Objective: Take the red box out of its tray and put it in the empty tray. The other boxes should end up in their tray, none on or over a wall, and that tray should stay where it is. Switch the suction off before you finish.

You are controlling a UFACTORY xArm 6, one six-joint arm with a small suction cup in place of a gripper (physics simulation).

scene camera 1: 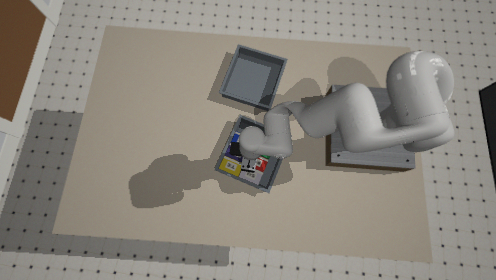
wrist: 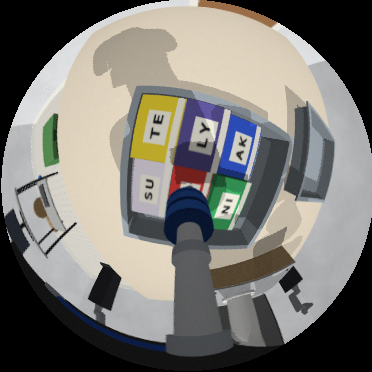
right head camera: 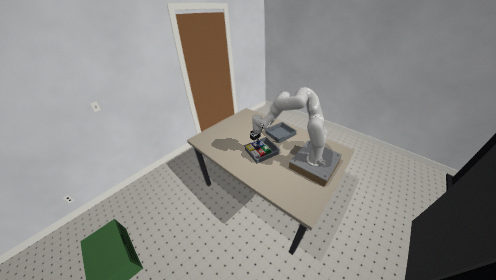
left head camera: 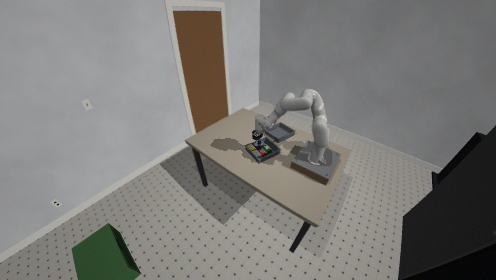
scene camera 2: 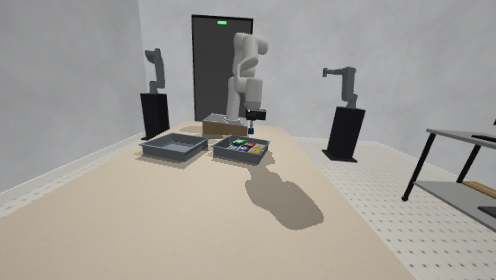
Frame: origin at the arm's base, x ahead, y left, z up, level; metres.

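Where they show: hand at its tool point: [wrist: 186,205] [right head camera: 258,143] [left head camera: 259,143] [scene camera 2: 250,133]; arm's base at its link origin: [wrist: 237,296] [right head camera: 314,160] [left head camera: 315,159] [scene camera 2: 231,119].
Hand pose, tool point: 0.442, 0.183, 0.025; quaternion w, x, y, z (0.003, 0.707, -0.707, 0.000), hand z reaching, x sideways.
Note:
Things, the pixels of their top centre, and the offset from my tool point, as dx, dy, dz. Level surfaces: height alone.
- red box at its top centre: [wrist: 187,196] [scene camera 1: 256,161] -0.024, -0.004, -0.071
- filled tray at its top centre: [wrist: 213,188] [scene camera 1: 254,152] [scene camera 2: 243,143] [right head camera: 261,147] [left head camera: 262,147] -0.009, -0.037, -0.058
- white SU box at its top centre: [wrist: 148,189] [scene camera 1: 250,174] -0.012, +0.050, -0.069
- green NI box at its top centre: [wrist: 226,206] [scene camera 2: 239,141] -0.037, -0.058, -0.057
- yellow TE box at its top centre: [wrist: 156,126] [scene camera 1: 231,166] +0.069, +0.031, -0.060
- purple LY box at its top centre: [wrist: 203,134] [scene camera 1: 236,152] +0.056, -0.023, -0.058
- blue AK box at its top centre: [wrist: 240,147] +0.043, -0.077, -0.067
- empty tray at its top centre: [wrist: 324,162] [scene camera 1: 253,75] [scene camera 2: 177,140] [right head camera: 280,130] [left head camera: 279,130] +0.046, -0.367, -0.058
- table at its surface level: dz -0.108
The red box [scene camera 1: 260,164] [wrist: 187,176] lies in the filled tray [scene camera 1: 273,180] [scene camera 2: 232,153] [wrist: 270,162], between the white SU box [wrist: 141,172] and the green NI box [wrist: 237,187]. The yellow TE box [wrist: 142,112], purple LY box [wrist: 185,155] and blue AK box [wrist: 241,125] form the other row. My suction cup [scene camera 2: 251,131] [wrist: 189,212] points down, bears no box and hangs above the tray. In the wrist view it covers part of the red box. The empty tray [scene camera 1: 252,75] [scene camera 2: 175,146] [wrist: 315,150] stands apart beside it.
The arm's base block [left head camera: 316,162] [scene camera 1: 371,165] stands on the table [left head camera: 220,155] [scene camera 1: 150,100]. The forearm [scene camera 1: 320,117] reaches from it past the near corner of the empty tray. A strip of table separates the two trays. The filled tray has a bare strip along its walls.

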